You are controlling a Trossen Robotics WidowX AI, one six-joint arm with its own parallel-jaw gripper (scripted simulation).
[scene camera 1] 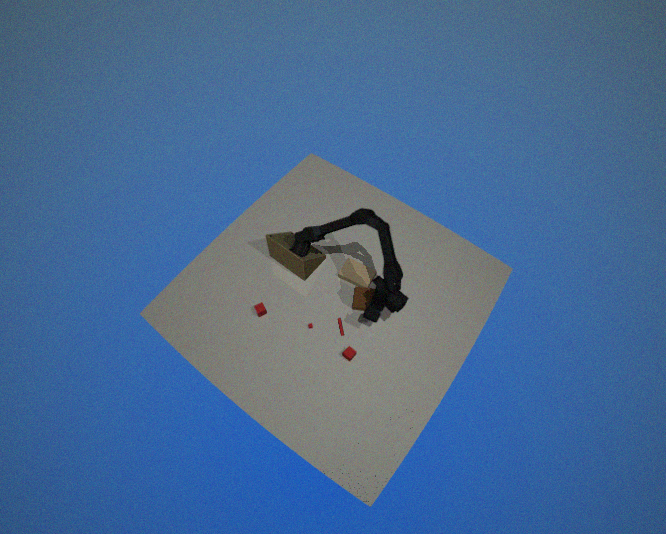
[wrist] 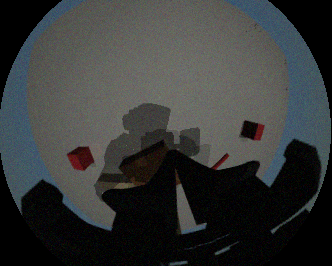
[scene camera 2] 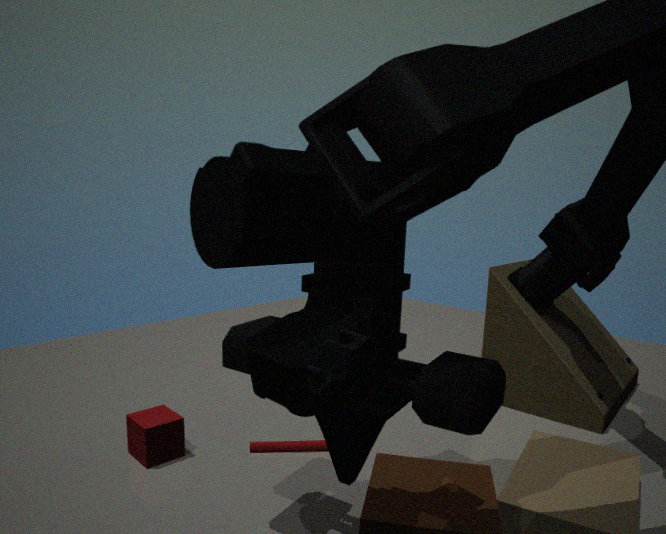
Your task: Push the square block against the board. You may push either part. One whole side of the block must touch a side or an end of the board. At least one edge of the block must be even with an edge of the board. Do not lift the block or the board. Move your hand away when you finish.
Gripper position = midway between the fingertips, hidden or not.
Note:
My gripper [scene camera 2: 347, 481] is shut, with nothing in its grasp. Further things: a dark brown square block [wrist: 140, 167], a light tan board [scene camera 2: 556, 477] and a thin red stick [scene camera 2: 313, 445].
The light tan board shows as well in scene camera 1 [scene camera 1: 352, 271]. My gripper shows as well in the wrist view [wrist: 172, 152].

